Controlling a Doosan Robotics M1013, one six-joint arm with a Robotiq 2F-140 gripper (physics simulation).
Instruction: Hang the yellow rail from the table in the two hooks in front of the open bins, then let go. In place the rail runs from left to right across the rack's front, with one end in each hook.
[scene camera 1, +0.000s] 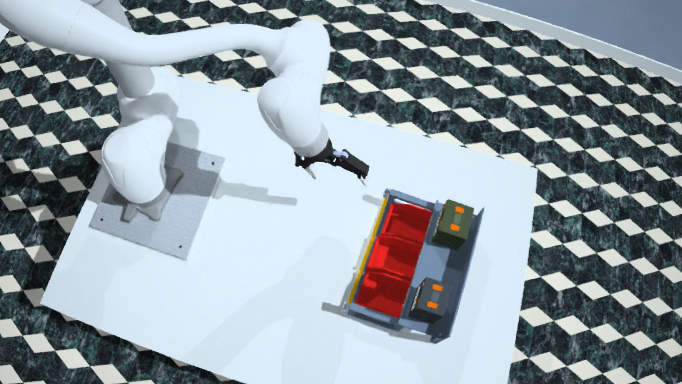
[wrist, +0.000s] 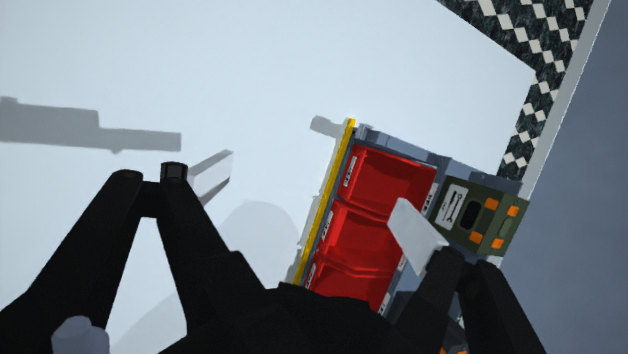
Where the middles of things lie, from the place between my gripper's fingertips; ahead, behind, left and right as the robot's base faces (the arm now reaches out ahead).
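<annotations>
Yellow rail (wrist: 351, 122): my hand 130 mm short of it, 90 mm to the left of it, 210 mm above it. Green case (wrist: 484, 220): 330 mm ahead of my hand, 20 mm to the left of it, 60 mm below it.
</annotations>
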